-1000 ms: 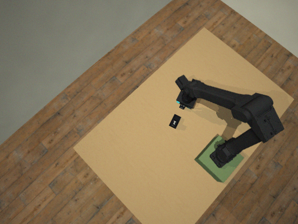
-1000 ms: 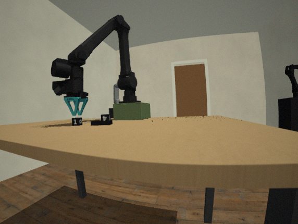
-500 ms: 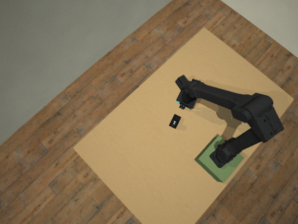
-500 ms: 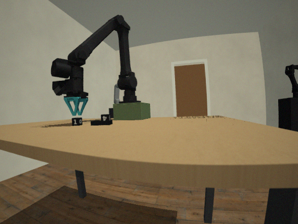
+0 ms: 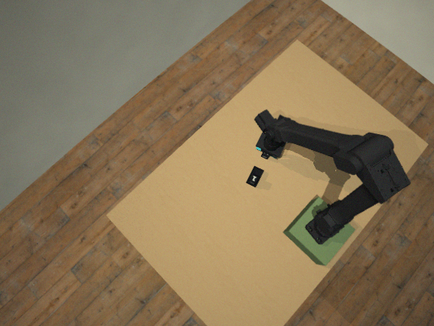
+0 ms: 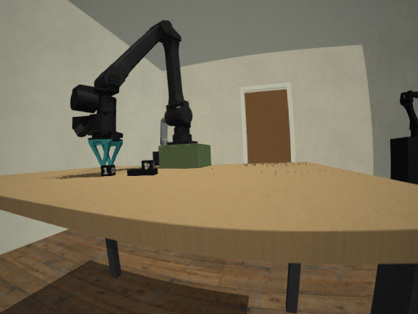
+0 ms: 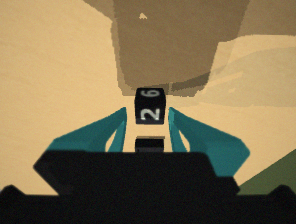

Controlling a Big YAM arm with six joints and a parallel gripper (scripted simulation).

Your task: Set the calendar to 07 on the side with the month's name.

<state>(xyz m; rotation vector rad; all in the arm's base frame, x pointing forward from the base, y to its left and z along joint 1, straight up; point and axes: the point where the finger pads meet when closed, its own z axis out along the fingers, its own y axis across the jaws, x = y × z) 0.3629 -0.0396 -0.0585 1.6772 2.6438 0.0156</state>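
The digit cube is 20 mm below my hand. From my hand the other things lie so: black calendar tray 100 mm to the left, 50 mm behind, 30 mm below.
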